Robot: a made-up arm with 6 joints. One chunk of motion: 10 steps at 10 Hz.
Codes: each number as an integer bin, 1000 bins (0 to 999) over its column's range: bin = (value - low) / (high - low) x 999, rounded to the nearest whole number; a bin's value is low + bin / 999 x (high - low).
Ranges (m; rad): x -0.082..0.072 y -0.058..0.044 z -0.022..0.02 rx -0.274..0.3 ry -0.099..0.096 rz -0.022..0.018
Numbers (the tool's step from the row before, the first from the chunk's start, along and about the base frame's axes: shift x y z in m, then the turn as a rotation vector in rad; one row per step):
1: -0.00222 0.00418 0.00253 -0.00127 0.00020 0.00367
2: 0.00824 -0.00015 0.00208 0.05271 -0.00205 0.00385
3: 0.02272 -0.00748 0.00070 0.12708 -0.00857 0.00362
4: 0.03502 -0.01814 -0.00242 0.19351 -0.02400 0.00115
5: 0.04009 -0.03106 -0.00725 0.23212 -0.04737 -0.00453
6: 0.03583 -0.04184 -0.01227 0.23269 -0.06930 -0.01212
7: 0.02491 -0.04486 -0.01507 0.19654 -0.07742 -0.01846
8: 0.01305 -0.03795 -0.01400 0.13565 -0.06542 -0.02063
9: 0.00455 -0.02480 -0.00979 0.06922 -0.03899 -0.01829
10: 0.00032 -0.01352 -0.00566 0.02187 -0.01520 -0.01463
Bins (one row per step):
1: 518 609 583 475 508 641
2: 585 567 573 569 497 646
3: 679 495 540 698 463 640
4: 759 390 466 814 384 578
5: 792 264 351 881 265 436
6: 764 158 231 882 152 247
7: 694 129 165 819 111 88
8: 617 196 190 713 172 34
9: 561 325 290 597 307 93
10: 534 436 389 515 429 184

